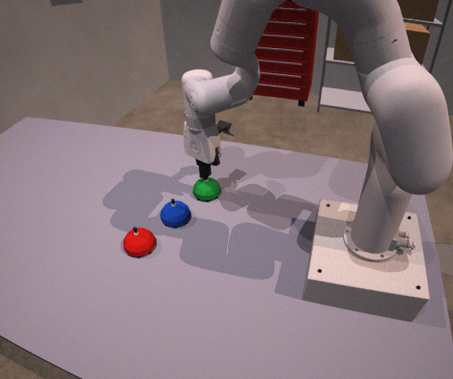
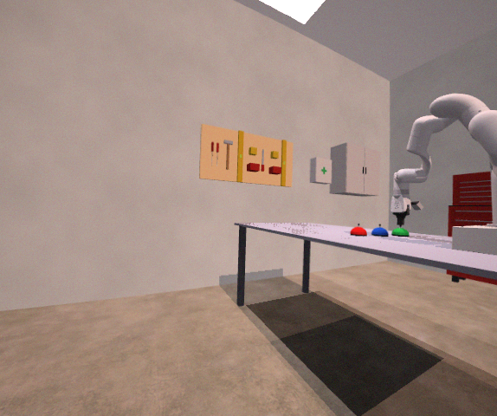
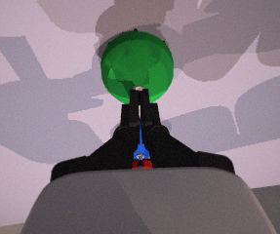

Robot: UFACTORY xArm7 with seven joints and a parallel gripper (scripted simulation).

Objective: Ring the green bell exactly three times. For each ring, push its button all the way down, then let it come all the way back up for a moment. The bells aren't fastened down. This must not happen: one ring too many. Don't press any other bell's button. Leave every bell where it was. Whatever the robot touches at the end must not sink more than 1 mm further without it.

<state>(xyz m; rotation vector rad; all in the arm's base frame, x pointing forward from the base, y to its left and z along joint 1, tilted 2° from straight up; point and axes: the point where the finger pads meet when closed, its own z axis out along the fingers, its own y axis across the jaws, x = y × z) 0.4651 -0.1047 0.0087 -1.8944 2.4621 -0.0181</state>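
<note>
My gripper is now 40 mm above the green bell. From my hand the other things lie so: red bell: 70 mm ahead, 250 mm to the left, 40 mm below; then blue bell: 30 mm ahead, 130 mm to the left, 40 mm below.
</note>
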